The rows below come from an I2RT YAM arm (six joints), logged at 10 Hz.
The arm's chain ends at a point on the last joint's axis. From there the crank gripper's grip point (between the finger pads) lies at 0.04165 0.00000 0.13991 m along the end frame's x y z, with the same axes.
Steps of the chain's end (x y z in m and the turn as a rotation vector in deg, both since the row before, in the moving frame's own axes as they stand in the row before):
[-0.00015 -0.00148 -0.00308 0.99 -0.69 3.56]
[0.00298 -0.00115 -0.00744 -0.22 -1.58 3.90]
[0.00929 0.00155 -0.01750 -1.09 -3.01 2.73]
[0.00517 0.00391 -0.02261 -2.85 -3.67 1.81]
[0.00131 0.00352 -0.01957 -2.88 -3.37 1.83]
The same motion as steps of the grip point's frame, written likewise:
[-0.00184 -0.00137 -0.00259 0.99 -0.69 3.56]
[-0.00101 0.00209 -0.00635 -0.22 -1.58 3.90]
[0.00178 0.00604 -0.01555 -1.09 -3.01 2.73]
[-0.00400 0.01210 -0.02044 -2.85 -3.67 1.81]
[-0.00712 0.01180 -0.01758 -2.88 -3.37 1.83]

